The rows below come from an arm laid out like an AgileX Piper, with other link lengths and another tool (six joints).
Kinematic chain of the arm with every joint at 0, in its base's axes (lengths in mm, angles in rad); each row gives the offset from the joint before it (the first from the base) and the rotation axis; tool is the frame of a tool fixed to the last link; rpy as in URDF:
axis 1: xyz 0 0 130.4 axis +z
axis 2: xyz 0 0 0 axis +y
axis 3: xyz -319.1 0 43.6 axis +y
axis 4: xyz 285.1 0 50.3 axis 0.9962 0 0.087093
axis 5: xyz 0 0 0 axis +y
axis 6: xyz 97 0 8.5 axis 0.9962 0 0.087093
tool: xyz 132.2 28 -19.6 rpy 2.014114 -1.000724 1.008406
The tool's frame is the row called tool.
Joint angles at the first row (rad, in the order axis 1, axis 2, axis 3, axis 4, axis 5, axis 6):
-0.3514 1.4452 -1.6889 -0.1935 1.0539 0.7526
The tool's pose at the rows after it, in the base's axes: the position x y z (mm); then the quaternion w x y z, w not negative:
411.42, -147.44, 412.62, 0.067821, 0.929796, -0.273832, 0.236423
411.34, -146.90, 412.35, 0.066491, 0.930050, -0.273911, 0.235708
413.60, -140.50, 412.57, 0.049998, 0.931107, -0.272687, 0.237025
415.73, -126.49, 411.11, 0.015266, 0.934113, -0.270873, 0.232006
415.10, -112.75, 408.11, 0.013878, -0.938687, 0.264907, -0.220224
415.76, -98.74, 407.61, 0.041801, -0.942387, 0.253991, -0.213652
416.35, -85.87, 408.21, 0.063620, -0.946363, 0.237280, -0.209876
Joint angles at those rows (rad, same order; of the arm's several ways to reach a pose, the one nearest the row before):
-0.3514 1.4452 -1.6889 -0.1900 1.0561 0.7526
-0.3515 1.4452 -1.6890 -0.1874 1.0579 0.7526
-0.3514 1.4452 -1.6890 -0.1542 1.0578 0.7526
-0.3514 1.4452 -1.6889 -0.0852 1.0734 0.7521
-0.3514 1.4452 -1.6889 -0.0223 1.1009 0.7408
-0.3514 1.4452 -1.6890 0.0432 1.1176 0.7217
-0.3515 1.4452 -1.6890 0.1039 1.1286 0.6896

